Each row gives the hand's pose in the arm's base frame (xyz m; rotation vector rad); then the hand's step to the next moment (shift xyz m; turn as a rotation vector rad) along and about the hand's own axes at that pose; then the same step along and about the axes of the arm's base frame.
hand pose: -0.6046 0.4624 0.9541 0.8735 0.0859 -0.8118
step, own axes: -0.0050 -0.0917 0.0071 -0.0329 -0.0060 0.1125
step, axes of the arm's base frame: -0.0663 -0.0360 -0.0529 -0.0550 -0.0625 0.0827
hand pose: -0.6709 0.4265 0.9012 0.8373 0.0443 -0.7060
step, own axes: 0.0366 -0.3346 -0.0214 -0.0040 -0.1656 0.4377
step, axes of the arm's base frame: -0.1640 -0.1587 -0.2483 -0.2019 -0.3772 0.1897
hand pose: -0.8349 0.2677 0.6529 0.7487 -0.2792 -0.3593
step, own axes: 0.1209 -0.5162 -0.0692 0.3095 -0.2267 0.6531
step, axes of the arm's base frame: 0.0228 -0.3571 -0.3973 -0.0120 -0.6793 0.3348
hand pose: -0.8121 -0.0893 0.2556 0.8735 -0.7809 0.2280
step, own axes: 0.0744 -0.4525 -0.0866 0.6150 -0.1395 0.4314
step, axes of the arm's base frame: 0.3148 -0.2325 -0.2542 0.2772 -0.4934 0.5133
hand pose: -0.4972 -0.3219 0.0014 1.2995 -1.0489 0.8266
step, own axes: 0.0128 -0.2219 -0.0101 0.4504 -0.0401 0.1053
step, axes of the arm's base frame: 0.2122 -0.0176 -0.0644 0.1749 -0.1455 0.4047
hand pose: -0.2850 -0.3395 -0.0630 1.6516 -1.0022 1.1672
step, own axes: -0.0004 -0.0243 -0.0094 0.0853 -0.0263 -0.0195
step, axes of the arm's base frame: 0.0199 0.0165 -0.0032 0.0397 0.0154 0.0808
